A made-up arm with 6 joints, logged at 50 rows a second.
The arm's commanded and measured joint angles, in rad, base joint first. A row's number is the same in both.
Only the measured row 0 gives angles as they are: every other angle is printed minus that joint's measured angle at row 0.
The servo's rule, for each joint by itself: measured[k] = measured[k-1] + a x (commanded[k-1-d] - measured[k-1]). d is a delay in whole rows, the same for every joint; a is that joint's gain. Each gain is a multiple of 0.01, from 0.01 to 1. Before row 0 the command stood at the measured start. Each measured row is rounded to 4 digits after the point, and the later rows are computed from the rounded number. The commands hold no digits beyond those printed.
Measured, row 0:
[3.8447, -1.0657, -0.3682, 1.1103, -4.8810, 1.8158]
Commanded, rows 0 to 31:
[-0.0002, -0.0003, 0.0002, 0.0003, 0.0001, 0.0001]
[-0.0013, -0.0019, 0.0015, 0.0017, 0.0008, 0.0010]
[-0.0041, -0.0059, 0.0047, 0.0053, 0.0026, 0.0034]
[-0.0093, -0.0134, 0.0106, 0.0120, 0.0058, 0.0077]
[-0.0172, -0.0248, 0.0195, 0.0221, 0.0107, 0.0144]
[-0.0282, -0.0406, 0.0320, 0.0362, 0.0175, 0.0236]
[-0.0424, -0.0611, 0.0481, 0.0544, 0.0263, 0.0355]
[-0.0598, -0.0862, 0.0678, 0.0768, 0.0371, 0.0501]
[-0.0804, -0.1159, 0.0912, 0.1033, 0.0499, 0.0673]
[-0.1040, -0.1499, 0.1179, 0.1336, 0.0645, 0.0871]
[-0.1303, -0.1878, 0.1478, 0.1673, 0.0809, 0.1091]
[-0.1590, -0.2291, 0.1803, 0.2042, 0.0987, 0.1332]
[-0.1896, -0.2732, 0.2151, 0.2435, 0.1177, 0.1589]
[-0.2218, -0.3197, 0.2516, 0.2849, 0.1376, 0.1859]
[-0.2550, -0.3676, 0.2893, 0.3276, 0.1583, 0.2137]
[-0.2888, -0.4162, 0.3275, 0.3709, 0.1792, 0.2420]
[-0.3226, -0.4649, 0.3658, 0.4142, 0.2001, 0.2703]
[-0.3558, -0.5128, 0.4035, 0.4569, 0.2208, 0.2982]
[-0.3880, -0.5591, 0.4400, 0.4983, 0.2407, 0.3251]
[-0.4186, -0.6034, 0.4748, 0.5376, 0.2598, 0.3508]
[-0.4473, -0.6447, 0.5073, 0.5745, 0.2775, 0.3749]
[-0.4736, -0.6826, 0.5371, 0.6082, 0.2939, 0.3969]
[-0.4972, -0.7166, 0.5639, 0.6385, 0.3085, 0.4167]
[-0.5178, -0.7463, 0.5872, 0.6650, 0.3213, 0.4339]
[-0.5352, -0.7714, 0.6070, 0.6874, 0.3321, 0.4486]
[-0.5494, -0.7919, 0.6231, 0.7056, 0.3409, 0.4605]
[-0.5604, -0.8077, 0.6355, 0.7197, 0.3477, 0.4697]
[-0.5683, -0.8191, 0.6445, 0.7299, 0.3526, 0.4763]
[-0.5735, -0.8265, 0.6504, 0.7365, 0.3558, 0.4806]
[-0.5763, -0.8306, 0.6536, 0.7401, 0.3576, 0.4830]
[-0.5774, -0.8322, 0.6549, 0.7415, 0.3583, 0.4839]
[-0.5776, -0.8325, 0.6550, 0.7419, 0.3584, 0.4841]
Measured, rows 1 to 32:
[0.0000, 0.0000, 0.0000, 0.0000, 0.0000, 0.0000]
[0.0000, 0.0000, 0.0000, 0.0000, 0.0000, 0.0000]
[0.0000, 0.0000, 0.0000, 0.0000, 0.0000, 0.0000]
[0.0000, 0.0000, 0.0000, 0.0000, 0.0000, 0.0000]
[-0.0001, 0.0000, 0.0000, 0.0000, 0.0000, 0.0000]
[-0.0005, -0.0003, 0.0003, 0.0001, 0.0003, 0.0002]
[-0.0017, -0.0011, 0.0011, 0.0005, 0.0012, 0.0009]
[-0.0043, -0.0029, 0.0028, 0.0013, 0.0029, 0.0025]
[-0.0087, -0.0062, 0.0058, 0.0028, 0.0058, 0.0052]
[-0.0153, -0.0114, 0.0105, 0.0051, 0.0101, 0.0094]
[-0.0245, -0.0189, 0.0173, 0.0086, 0.0161, 0.0154]
[-0.0365, -0.0290, 0.0264, 0.0134, 0.0239, 0.0234]
[-0.0514, -0.0420, 0.0381, 0.0197, 0.0335, 0.0335]
[-0.0693, -0.0582, 0.0525, 0.0277, 0.0450, 0.0458]
[-0.0900, -0.0776, 0.0697, 0.0375, 0.0583, 0.0604]
[-0.1135, -0.1003, 0.0896, 0.0492, 0.0732, 0.0771]
[-0.1394, -0.1262, 0.1122, 0.0628, 0.0897, 0.0959]
[-0.1674, -0.1552, 0.1373, 0.0783, 0.1074, 0.1166]
[-0.1972, -0.1871, 0.1647, 0.0958, 0.1262, 0.1389]
[-0.2283, -0.2215, 0.1940, 0.1151, 0.1458, 0.1626]
[-0.2604, -0.2580, 0.2249, 0.1360, 0.1659, 0.1874]
[-0.2928, -0.2962, 0.2570, 0.1585, 0.1862, 0.2129]
[-0.3252, -0.3356, 0.2899, 0.1823, 0.2064, 0.2387]
[-0.3570, -0.3758, 0.3232, 0.2072, 0.2262, 0.2645]
[-0.3877, -0.4161, 0.3563, 0.2329, 0.2452, 0.2899]
[-0.4169, -0.4561, 0.3888, 0.2592, 0.2632, 0.3145]
[-0.4442, -0.4952, 0.4203, 0.2858, 0.2800, 0.3380]
[-0.4692, -0.5329, 0.4503, 0.3123, 0.2953, 0.3601]
[-0.4916, -0.5687, 0.4785, 0.3386, 0.3089, 0.3805]
[-0.5113, -0.6022, 0.5045, 0.3643, 0.3207, 0.3989]
[-0.5280, -0.6330, 0.5281, 0.3892, 0.3307, 0.4152]
[-0.5417, -0.6609, 0.5491, 0.4130, 0.3388, 0.4293]
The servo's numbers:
d 4
a 0.34 0.15 0.18 0.07 0.37 0.23

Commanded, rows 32 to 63:
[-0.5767, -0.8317, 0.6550, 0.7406, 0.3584, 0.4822]
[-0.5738, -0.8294, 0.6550, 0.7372, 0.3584, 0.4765]
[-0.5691, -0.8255, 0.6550, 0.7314, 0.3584, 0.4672]
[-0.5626, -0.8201, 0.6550, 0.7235, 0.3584, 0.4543]
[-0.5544, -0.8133, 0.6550, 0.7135, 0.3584, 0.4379]
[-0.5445, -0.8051, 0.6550, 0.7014, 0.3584, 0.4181]
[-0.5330, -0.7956, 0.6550, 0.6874, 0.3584, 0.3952]
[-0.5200, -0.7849, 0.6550, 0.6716, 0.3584, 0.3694]
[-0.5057, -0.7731, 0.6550, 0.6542, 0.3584, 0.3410]
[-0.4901, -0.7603, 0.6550, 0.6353, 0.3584, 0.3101]
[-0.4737, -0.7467, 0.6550, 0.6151, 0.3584, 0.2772]
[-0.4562, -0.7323, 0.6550, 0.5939, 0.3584, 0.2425]
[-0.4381, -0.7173, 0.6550, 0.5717, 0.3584, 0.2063]
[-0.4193, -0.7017, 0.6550, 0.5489, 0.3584, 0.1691]
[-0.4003, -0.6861, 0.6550, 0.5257, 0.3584, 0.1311]
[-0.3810, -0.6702, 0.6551, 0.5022, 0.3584, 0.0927]
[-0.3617, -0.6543, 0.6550, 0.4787, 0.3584, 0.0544]
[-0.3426, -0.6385, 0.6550, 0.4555, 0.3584, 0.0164]
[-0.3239, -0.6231, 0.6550, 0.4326, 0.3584, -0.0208]
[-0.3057, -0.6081, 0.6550, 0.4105, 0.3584, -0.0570]
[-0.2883, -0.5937, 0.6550, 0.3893, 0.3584, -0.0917]
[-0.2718, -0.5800, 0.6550, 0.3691, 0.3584, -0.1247]
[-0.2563, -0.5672, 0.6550, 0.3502, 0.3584, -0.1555]
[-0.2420, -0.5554, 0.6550, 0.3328, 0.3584, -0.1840]
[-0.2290, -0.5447, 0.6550, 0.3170, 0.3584, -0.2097]
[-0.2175, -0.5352, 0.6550, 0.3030, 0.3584, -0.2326]
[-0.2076, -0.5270, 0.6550, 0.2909, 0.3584, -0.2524]
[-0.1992, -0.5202, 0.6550, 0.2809, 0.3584, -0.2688]
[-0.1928, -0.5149, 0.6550, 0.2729, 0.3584, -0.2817]
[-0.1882, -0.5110, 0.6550, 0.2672, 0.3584, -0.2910]
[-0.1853, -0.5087, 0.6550, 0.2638, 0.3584, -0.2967]
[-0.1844, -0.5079, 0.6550, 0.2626, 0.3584, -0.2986]
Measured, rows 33 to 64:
[-0.5525, -0.6857, 0.5673, 0.4356, 0.3451, 0.4411]
[-0.5606, -0.7074, 0.5828, 0.4569, 0.3497, 0.4507]
[-0.5663, -0.7261, 0.5958, 0.4768, 0.3529, 0.4583]
[-0.5701, -0.7421, 0.6065, 0.4954, 0.3549, 0.4642]
[-0.5723, -0.7555, 0.6152, 0.5126, 0.3562, 0.4683]
[-0.5728, -0.7666, 0.6224, 0.5283, 0.3570, 0.4702]
[-0.5715, -0.7754, 0.6283, 0.5425, 0.3575, 0.4695]
[-0.5685, -0.7821, 0.6331, 0.5552, 0.3578, 0.4660]
[-0.5637, -0.7868, 0.6370, 0.5663, 0.3580, 0.4595]
[-0.5572, -0.7895, 0.6402, 0.5758, 0.3581, 0.4500]
[-0.5490, -0.7904, 0.6429, 0.5836, 0.3582, 0.4374]
[-0.5391, -0.7896, 0.6451, 0.5898, 0.3583, 0.4218]
[-0.5277, -0.7871, 0.6469, 0.5943, 0.3583, 0.4032]
[-0.5149, -0.7831, 0.6484, 0.5972, 0.3583, 0.3818]
[-0.5009, -0.7776, 0.6496, 0.5985, 0.3583, 0.3577]
[-0.4857, -0.7708, 0.6506, 0.5982, 0.3583, 0.3312]
[-0.4695, -0.7628, 0.6514, 0.5963, 0.3583, 0.3025]
[-0.4524, -0.7536, 0.6520, 0.5930, 0.3583, 0.2718]
[-0.4347, -0.7435, 0.6525, 0.5883, 0.3583, 0.2394]
[-0.4164, -0.7325, 0.6530, 0.5823, 0.3583, 0.2057]
[-0.3978, -0.7208, 0.6534, 0.5750, 0.3583, 0.1709]
[-0.3790, -0.7085, 0.6537, 0.5666, 0.3583, 0.1354]
[-0.3603, -0.6957, 0.6539, 0.5572, 0.3583, 0.0995]
[-0.3417, -0.6826, 0.6541, 0.5469, 0.3583, 0.0635]
[-0.3235, -0.6693, 0.6543, 0.5359, 0.3583, 0.0278]
[-0.3059, -0.6559, 0.6544, 0.5242, 0.3583, -0.0073]
[-0.2890, -0.6426, 0.6545, 0.5120, 0.3583, -0.0414]
[-0.2730, -0.6295, 0.6546, 0.4995, 0.3583, -0.0742]
[-0.2580, -0.6168, 0.6547, 0.4867, 0.3583, -0.1054]
[-0.2442, -0.6046, 0.6548, 0.4738, 0.3583, -0.1347]
[-0.2318, -0.5930, 0.6548, 0.4610, 0.3583, -0.1618]
[-0.2207, -0.5821, 0.6548, 0.4484, 0.3583, -0.1864]

